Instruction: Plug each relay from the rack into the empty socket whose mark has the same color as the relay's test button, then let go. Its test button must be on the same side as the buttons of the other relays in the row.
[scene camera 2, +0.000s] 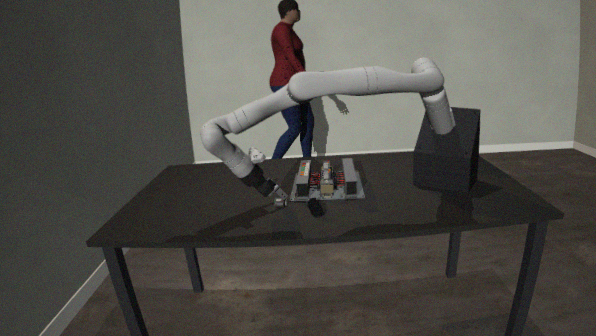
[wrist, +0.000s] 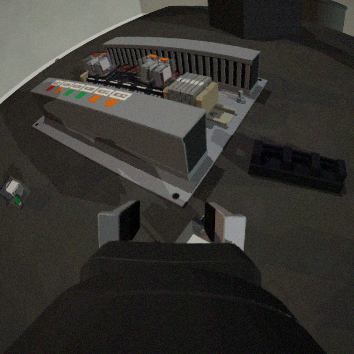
In view: my gripper (wrist: 171, 215), a black rack (wrist: 283, 163) and a panel plate (wrist: 158, 181).
